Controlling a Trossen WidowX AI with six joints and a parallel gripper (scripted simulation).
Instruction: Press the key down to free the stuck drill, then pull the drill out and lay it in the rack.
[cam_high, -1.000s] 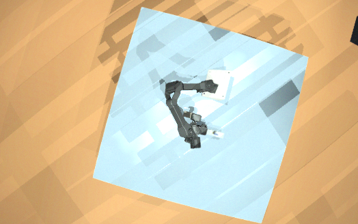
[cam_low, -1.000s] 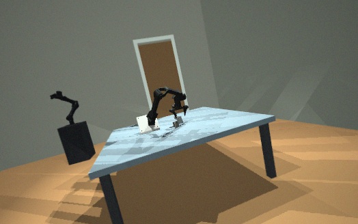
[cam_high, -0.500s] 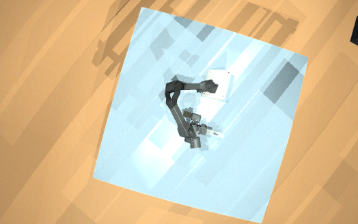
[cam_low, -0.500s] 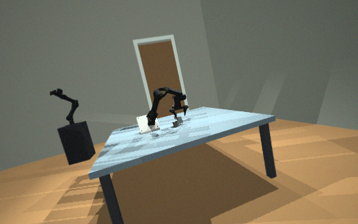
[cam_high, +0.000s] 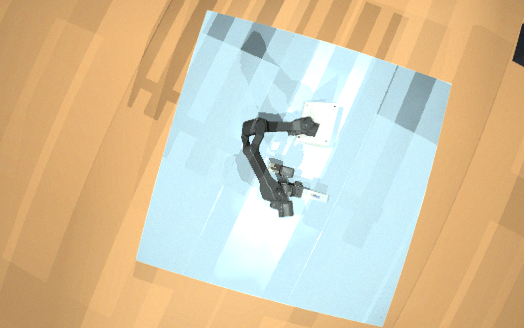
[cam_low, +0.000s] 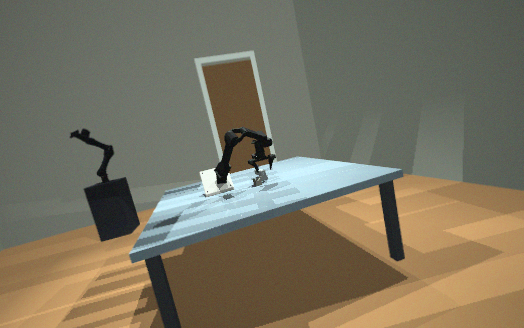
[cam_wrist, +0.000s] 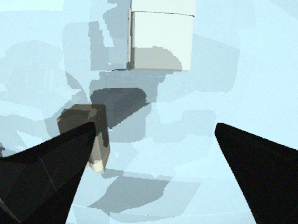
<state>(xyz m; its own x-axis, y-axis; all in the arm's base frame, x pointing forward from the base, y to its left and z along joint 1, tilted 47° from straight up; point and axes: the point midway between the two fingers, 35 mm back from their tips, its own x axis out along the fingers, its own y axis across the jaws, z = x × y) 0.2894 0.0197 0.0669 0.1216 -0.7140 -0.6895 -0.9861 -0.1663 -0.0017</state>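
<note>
My gripper tip is 1 cm past the drill, 10 cm to the right of it and 2 cm above it. From my gripper tip the other things lie so: pale grey holder block: 1 cm behind, 12 cm to the left, 3 cm below; then dark stub: 2 cm behind, 16 cm to the left.
</note>
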